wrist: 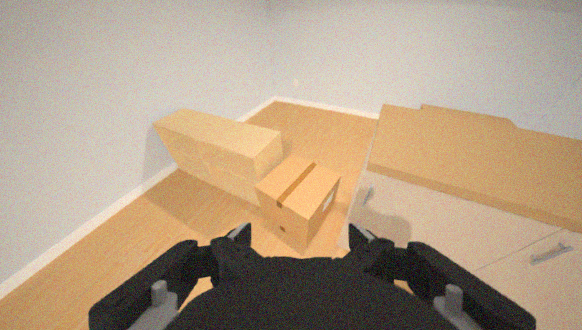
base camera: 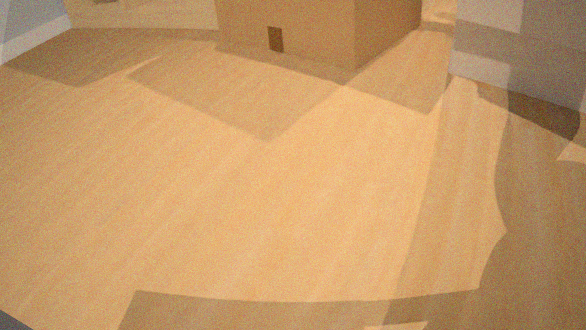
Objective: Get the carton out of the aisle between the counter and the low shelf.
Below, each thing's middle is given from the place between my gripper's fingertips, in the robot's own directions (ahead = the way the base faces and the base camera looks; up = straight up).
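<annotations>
Cardboard carton (base camera: 346, 41): position relative to my hand is 780 mm ahead of it, 30 mm to the right of it and 980 mm below it.
</annotations>
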